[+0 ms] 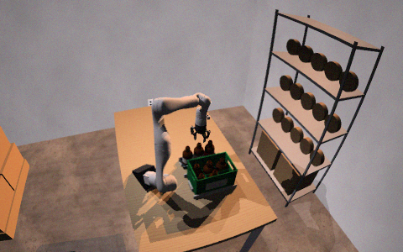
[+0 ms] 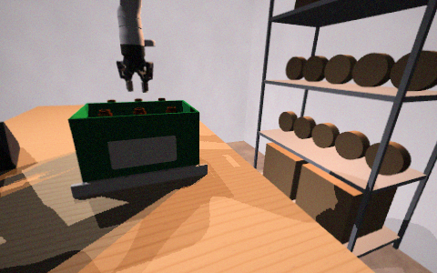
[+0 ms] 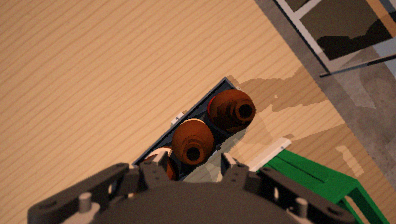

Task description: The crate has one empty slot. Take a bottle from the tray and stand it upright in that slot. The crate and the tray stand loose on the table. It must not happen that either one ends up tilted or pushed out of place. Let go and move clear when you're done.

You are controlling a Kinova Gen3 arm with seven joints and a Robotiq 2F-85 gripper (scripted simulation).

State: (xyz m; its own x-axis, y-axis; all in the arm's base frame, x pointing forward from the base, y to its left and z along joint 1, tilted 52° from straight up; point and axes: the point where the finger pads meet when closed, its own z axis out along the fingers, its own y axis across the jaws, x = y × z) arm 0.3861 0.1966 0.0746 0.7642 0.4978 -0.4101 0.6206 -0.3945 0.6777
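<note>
Now: hand 12 cm above the brown bottle. Also, from my hand: green crate: 4 cm behind, 23 cm to the right, 12 cm below; then dark tray: 19 cm below.
</note>
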